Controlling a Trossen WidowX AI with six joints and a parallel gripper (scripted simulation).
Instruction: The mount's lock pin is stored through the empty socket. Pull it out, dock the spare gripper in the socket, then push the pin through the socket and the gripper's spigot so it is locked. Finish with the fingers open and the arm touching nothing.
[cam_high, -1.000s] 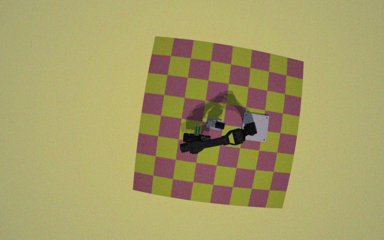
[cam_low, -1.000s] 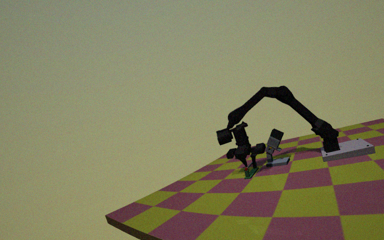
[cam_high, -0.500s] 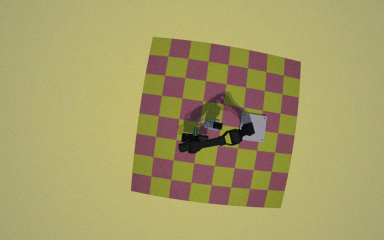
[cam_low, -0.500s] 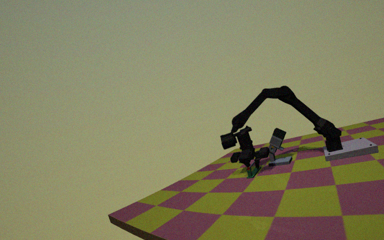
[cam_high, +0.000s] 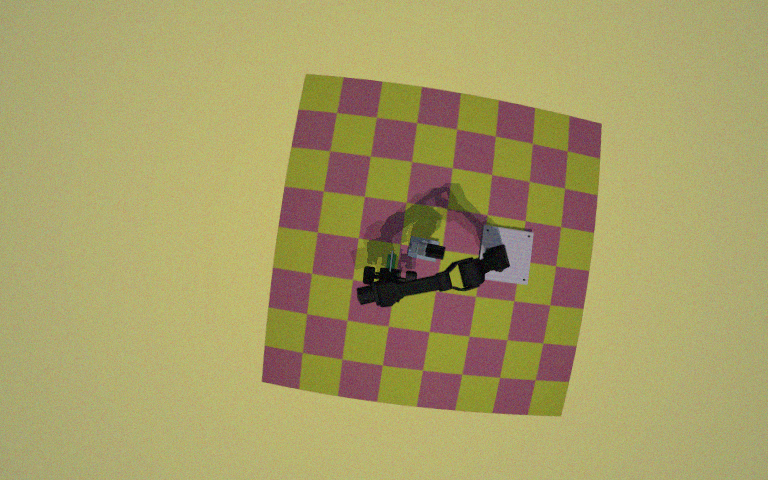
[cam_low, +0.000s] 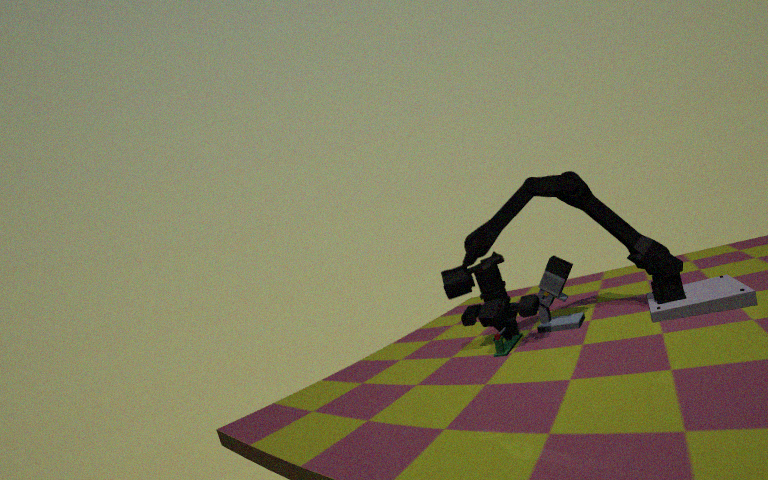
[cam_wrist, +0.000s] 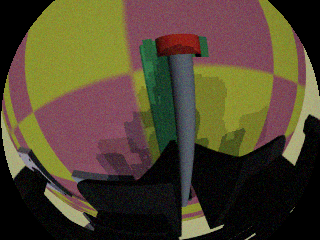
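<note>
The green cradle lies 10 mm to the left of my gripper tip and 10 mm above it. Also, from my gripper tip: spare gripper (110 mm behind, 100 mm to the right, 110 mm above); mount (100 mm behind, 100 mm to the right, 40 mm above).
</note>
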